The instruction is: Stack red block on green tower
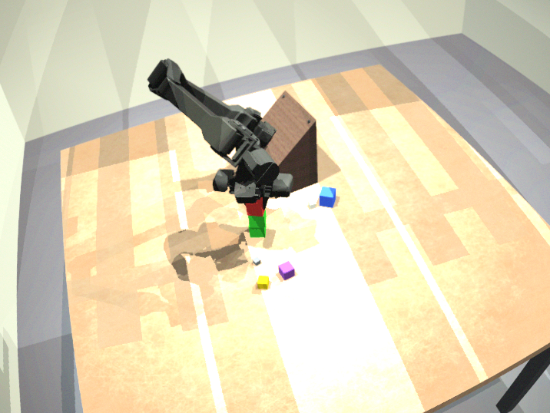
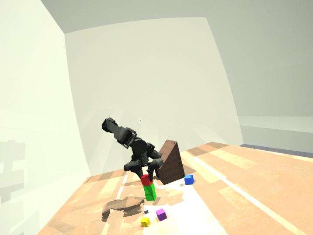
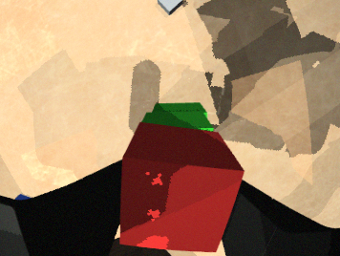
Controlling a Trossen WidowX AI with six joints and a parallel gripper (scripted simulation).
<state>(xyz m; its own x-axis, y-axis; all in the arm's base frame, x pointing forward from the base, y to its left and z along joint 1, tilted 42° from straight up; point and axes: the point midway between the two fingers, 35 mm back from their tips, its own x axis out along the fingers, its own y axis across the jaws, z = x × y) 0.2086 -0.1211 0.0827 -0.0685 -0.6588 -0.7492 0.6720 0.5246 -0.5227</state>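
Right now the red block is 10 mm above my gripper tip. The rest, counted from my gripper tip: yellow cube: 160 mm ahead, 80 mm to the right, 80 mm below; then purple cube: 160 mm ahead, 10 mm to the right, 80 mm below; then tiny grey cube: 90 mm ahead, 60 mm to the right, 90 mm below.
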